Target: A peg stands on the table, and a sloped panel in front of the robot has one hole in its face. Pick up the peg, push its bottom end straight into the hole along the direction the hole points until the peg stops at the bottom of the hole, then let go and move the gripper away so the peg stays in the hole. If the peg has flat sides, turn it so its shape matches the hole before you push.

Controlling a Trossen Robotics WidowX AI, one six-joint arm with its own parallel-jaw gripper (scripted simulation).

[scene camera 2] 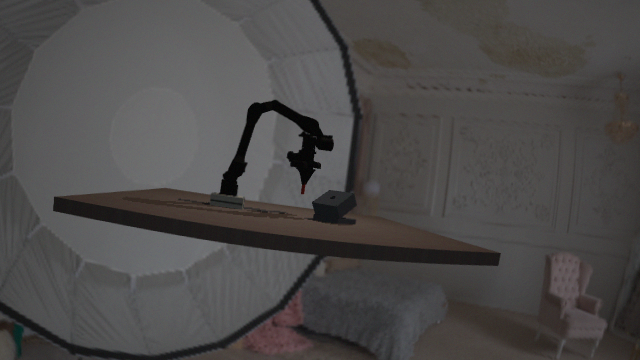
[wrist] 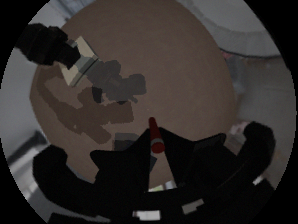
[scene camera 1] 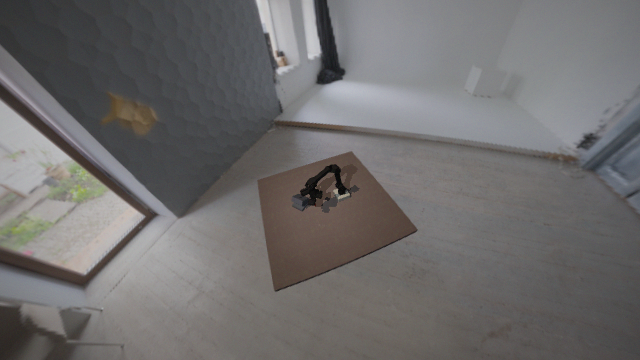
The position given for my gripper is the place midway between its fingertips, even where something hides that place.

Note:
My gripper (wrist: 154,130) carries a thin red peg. Further things: a dark sloped panel (scene camera 2: 345,201).

